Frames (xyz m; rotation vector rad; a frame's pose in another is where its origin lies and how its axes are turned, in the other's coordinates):
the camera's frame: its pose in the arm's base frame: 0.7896 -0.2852 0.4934 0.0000 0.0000 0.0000
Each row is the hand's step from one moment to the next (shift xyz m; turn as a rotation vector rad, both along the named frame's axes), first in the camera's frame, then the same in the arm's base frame.
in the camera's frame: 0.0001 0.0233 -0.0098 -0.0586 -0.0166 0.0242
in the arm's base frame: 0.0001 0.0233 -0.0098 -0.0586 -0.0166 0.0242
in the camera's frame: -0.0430 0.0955 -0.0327 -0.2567 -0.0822 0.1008
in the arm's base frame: -0.0430 0.0955 -0.0327 -0.2567 -0.0822 0.1008
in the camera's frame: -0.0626 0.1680 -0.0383 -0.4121 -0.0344 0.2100
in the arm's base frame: -0.0626 0.1680 -0.0383 -0.4121 -0.0344 0.2100
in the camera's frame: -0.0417 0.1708 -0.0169 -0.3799 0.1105 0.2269
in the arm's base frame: -0.0417 0.1708 -0.0169 -0.3799 0.1105 0.2269
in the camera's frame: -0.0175 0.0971 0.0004 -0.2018 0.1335 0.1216
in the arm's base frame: -0.0175 0.0971 0.0004 -0.2018 0.1335 0.1216
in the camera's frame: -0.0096 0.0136 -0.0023 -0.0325 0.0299 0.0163
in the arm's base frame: -0.0096 0.0136 -0.0023 -0.0325 0.0299 0.0163
